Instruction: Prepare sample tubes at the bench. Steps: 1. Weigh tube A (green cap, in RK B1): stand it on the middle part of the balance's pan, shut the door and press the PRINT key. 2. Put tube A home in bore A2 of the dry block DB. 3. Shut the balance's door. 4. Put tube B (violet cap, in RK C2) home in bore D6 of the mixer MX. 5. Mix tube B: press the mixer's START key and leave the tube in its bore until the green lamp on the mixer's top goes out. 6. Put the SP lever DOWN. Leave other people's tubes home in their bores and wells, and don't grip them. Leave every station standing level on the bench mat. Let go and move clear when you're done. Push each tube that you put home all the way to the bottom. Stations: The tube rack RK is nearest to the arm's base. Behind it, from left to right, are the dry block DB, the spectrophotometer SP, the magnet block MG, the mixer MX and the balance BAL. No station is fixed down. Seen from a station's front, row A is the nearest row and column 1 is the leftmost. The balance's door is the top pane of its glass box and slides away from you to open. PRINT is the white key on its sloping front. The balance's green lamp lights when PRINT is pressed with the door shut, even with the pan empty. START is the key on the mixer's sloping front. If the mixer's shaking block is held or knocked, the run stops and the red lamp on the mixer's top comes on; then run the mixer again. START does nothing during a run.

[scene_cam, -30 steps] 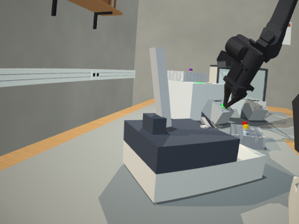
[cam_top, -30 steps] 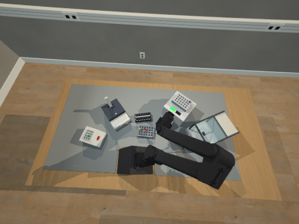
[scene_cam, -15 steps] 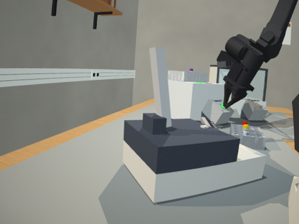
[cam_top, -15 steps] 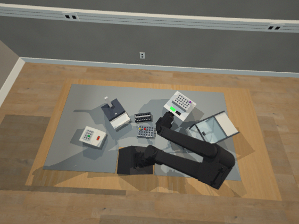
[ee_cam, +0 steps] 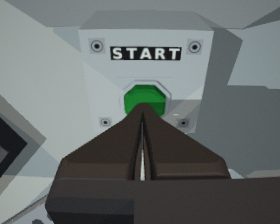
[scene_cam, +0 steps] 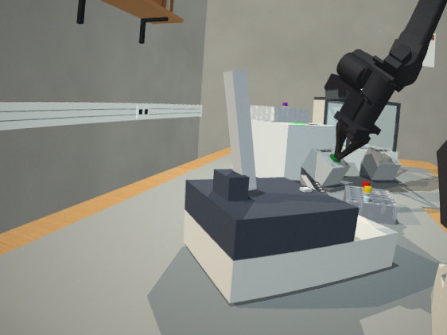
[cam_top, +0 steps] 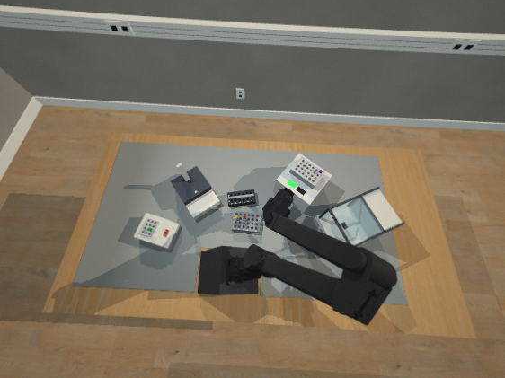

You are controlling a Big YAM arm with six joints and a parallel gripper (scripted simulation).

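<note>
Now: hand 10 mm short of the green start key, 10 mm to the left of it and 10 mm above it. Also, from my hand: print key (160 mm behind, 120 mm to the right, 10 mm below); then rack RK (30 mm behind, 160 mm to the left, 60 mm below); then magnet block (80 mm ahead, 170 mm to the left, 50 mm below).
</note>
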